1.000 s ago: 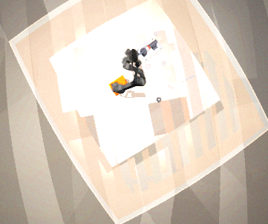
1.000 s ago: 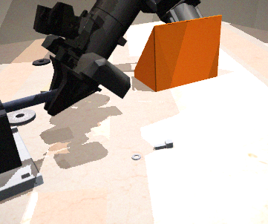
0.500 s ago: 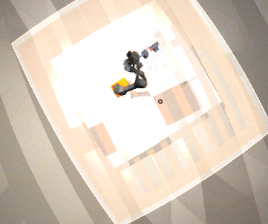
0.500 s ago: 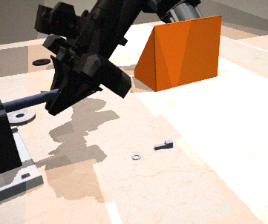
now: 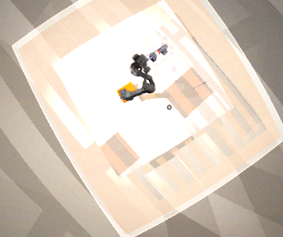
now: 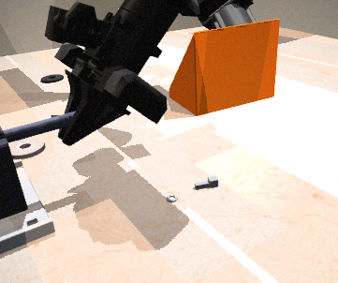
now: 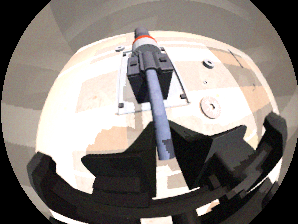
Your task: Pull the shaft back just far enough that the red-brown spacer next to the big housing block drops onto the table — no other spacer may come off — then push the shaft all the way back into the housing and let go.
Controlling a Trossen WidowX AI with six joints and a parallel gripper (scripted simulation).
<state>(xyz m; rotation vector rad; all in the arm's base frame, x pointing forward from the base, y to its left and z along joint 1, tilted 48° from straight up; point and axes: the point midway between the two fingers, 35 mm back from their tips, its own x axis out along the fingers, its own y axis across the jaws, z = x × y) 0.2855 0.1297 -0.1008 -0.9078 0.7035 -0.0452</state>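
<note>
The blue-grey shaft is 60 mm ahead of my gripper tip, 20 mm to the left of it and 20 mm above it. Also, from my gripper tip: red-brown spacer (130 mm ahead, 30 mm to the left, 20 mm above); then small grey bolt (140 mm behind, 70 mm to the left, 50 mm below); then pale washer (110 mm to the right, 60 mm ahead, 50 mm below).
</note>
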